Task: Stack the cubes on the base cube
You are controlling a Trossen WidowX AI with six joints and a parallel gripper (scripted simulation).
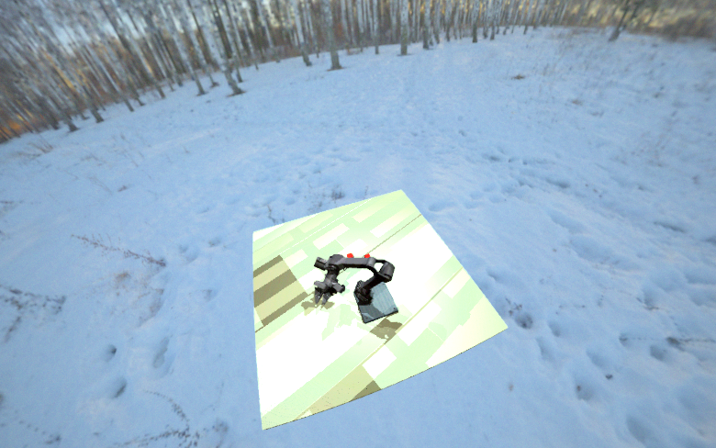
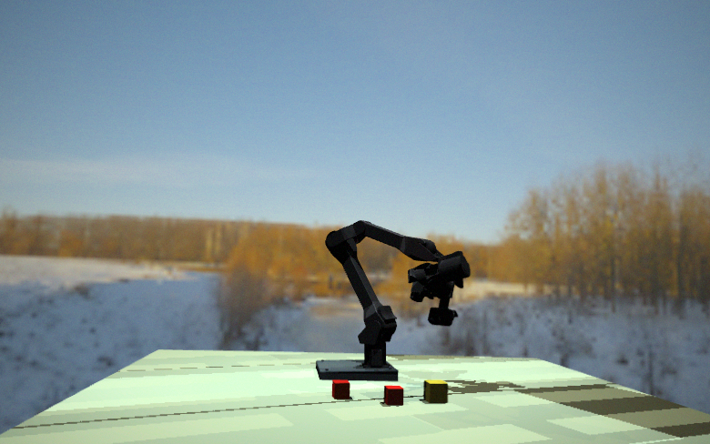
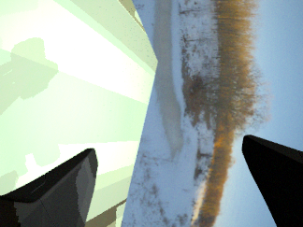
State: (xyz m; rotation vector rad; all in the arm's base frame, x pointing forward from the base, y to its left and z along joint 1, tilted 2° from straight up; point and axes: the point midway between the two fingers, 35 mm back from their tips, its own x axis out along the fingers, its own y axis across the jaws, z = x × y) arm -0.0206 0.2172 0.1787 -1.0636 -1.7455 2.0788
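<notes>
Now: the yellow base cube 330 mm ahead of my gripper tip, 130 mm to the right of it and 180 mm below it.
</notes>
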